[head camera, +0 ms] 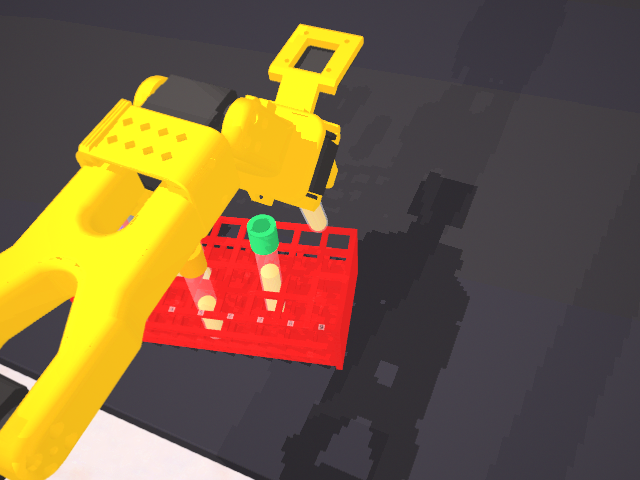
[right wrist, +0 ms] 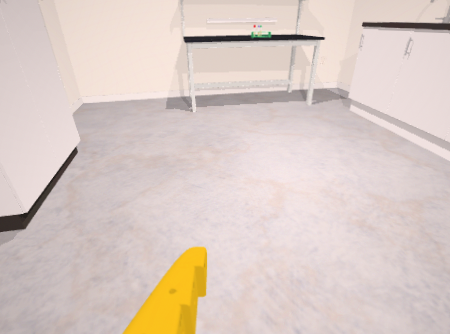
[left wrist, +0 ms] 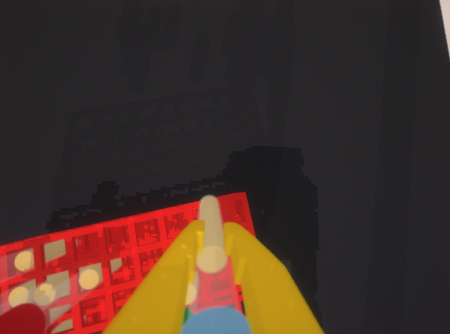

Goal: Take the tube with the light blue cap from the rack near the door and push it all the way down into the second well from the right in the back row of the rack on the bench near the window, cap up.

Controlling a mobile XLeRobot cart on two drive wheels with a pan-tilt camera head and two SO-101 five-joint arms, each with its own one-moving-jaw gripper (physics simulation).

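Places are measured from the left arm's base along level axes (x ahead, y left, z up), in metres.
Where they show: left hand at its tool point: (head camera: 307, 171) (left wrist: 204, 232); right hand at its tool point: (right wrist: 206, 265).
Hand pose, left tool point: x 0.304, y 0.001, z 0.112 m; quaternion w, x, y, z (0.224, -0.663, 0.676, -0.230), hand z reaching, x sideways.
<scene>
After its pixels a point has its place.
The tube with the light blue cap (left wrist: 215, 322) {x 0.290, y -0.003, z 0.137 m} is held cap up; its pale lower part (head camera: 314, 219) {x 0.295, y -0.005, z 0.074 m} (left wrist: 212, 225) {x 0.304, y -0.002, z 0.093 m} sticks out below the left gripper. My left gripper (left wrist: 215, 230) {x 0.304, y 0.001, z 0.111 m} is shut on this tube, with the jaws pressing on its two sides. The red rack (head camera: 351, 299) {x 0.285, y -0.037, z 0.002 m} (left wrist: 250, 215) {x 0.303, y -0.032, z 0.044 m} stands on the dark bench. In the head view the tube's rounded tip shows over the back rim, near the second and first back-row wells from the right; whether it is inside a well cannot be told. My right gripper (right wrist: 201, 254) is fully open, with one notched jaw in view.
A green-capped tube (head camera: 262, 235) {x 0.248, y 0.008, z 0.106 m} and an orange-capped tube (head camera: 194, 263) {x 0.215, y 0.040, z 0.101 m} stand in the red rack. A red cap (left wrist: 22, 320) {x 0.264, y 0.076, z 0.095 m} shows at lower left in the left wrist view. A green rack (right wrist: 261, 36) {x -3.101, y 0.675, z -0.001 m} stands on a far black-topped bench (right wrist: 220, 39) {x -3.041, y 0.217, z -0.017 m}. White cabinets (right wrist: 30, 125) {x -1.668, y -1.089, z -0.328 m} flank the floor.
</scene>
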